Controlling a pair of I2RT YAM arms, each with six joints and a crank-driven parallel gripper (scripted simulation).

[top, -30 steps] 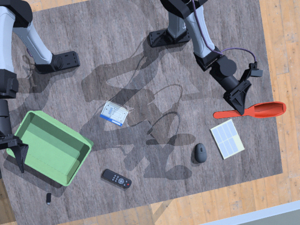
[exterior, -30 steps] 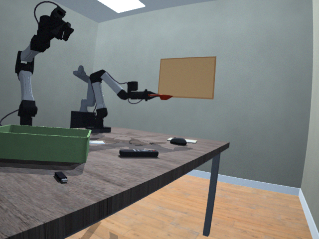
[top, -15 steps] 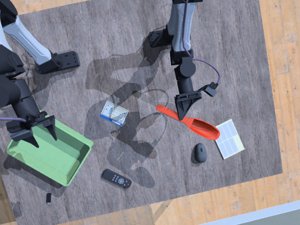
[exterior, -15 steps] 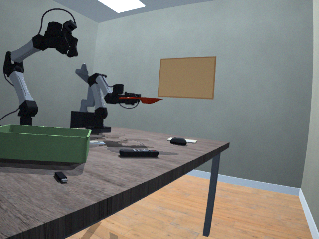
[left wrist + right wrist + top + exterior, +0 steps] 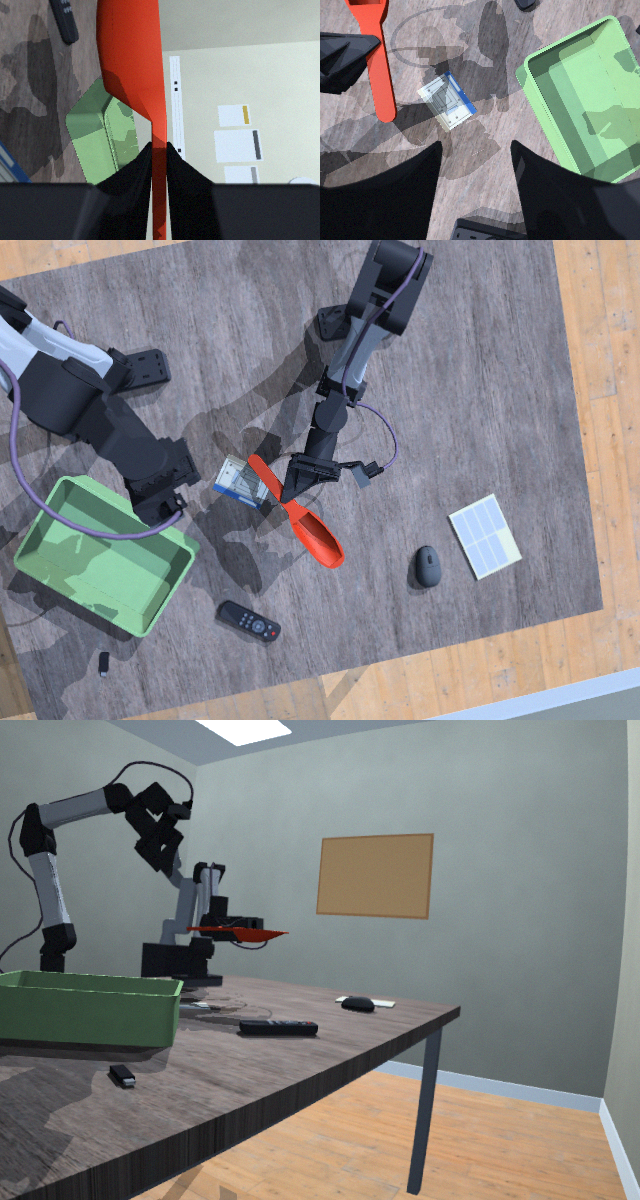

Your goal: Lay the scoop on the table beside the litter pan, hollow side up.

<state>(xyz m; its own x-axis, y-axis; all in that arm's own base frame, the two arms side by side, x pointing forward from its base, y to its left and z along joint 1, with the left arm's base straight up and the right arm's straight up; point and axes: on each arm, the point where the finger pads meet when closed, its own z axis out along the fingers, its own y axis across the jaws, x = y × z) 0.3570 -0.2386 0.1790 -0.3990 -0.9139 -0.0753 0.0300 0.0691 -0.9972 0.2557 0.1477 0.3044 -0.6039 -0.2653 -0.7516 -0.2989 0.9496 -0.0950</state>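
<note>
The red scoop is 180 mm to the left of my right hand, 140 mm below it and 140 mm ahead of it. Also, from my right hand: mouse 450 mm to the left, 350 mm ahead, 320 mm below; then remote 400 mm ahead, 320 mm below; then green litter pan 300 mm below, 280 mm to the right, 140 mm ahead.
Right now the red scoop is 6 cm ahead of my left hand, 3 cm to the left of it and 1 cm below it. Round my left hand: mouse 27 cm ahead, 29 cm to the left, 19 cm below; remote 32 cm ahead, 16 cm to the right, 19 cm below; green litter pan 5 cm ahead, 44 cm to the right, 17 cm below.
</note>
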